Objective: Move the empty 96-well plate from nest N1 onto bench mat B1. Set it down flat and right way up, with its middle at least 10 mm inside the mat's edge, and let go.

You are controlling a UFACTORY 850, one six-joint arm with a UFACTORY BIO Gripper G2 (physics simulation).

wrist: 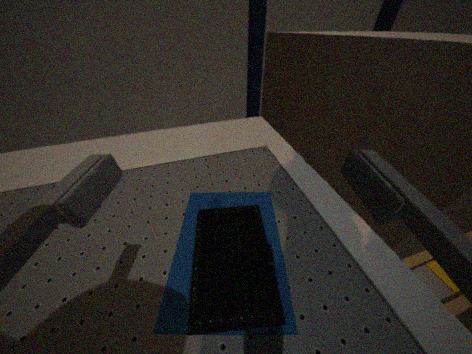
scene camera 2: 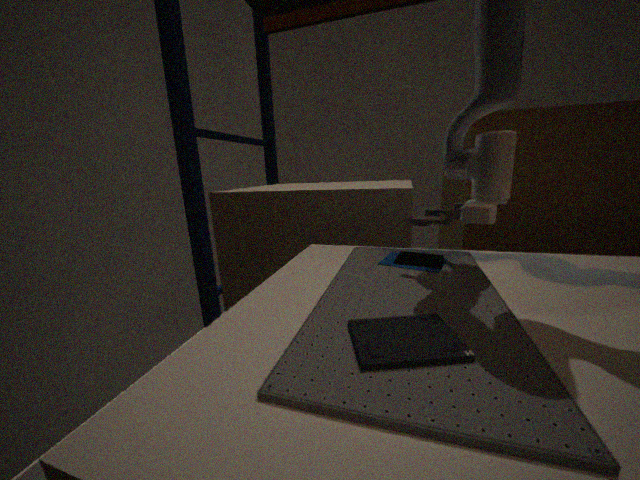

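Observation:
The black 96-well plate (scene camera 2: pixel 418 259) (wrist: pixel 232 265) lies flat on the blue bench mat B1 (scene camera 2: pixel 386 260) (wrist: pixel 178 280), with blue showing around it in the wrist view. It looks slightly turned against the mat. Its marked face is up, with faint marks along the near edge in the wrist view. My gripper (scene camera 2: pixel 421 217) (wrist: pixel 232 187) is open and empty, raised above the plate, with the fingers wide apart on either side. A flat dark block (scene camera 2: pixel 408 341), apparently nest N1, lies nearer scene camera 2 with no plate visible on it.
The grey perforated board (scene camera 2: pixel 330 330) (wrist: pixel 150 200) bears the mat and the dark block, on a pale table (scene camera 2: pixel 180 392) (wrist: pixel 320 202). A large brown box-like body (scene camera 2: pixel 310 222) (wrist: pixel 370 90) stands beyond the table edge. A blue rack post (scene camera 2: pixel 180 129) (wrist: pixel 256 60) stands beside it.

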